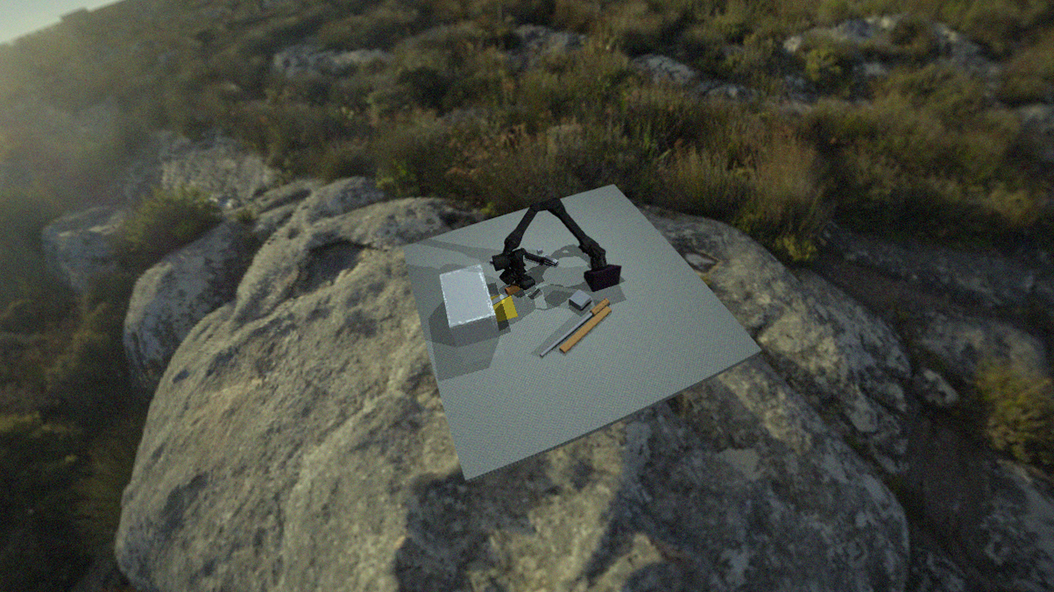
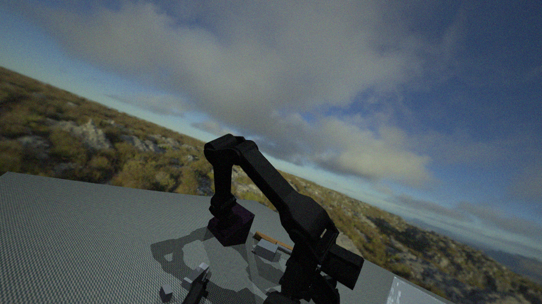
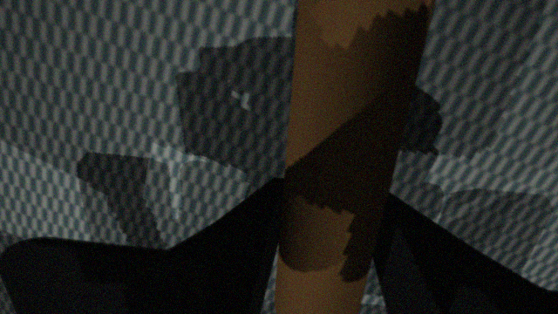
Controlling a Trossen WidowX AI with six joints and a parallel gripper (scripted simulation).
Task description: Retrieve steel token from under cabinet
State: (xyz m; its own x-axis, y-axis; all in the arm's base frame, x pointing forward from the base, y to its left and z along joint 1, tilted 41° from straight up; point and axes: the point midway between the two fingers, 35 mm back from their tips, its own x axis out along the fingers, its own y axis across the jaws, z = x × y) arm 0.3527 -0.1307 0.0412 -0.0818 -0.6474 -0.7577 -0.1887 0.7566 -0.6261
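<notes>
My gripper tip is 20 cm past the grey bar and 8 cm to the left of it. Round my gripper tip: grey block (21 cm to the left, 20 cm behind, 1 cm above); then small grey cube (18 cm behind, 16 cm to the right); then wooden stick (35 cm to the left, 15 cm behind).
</notes>
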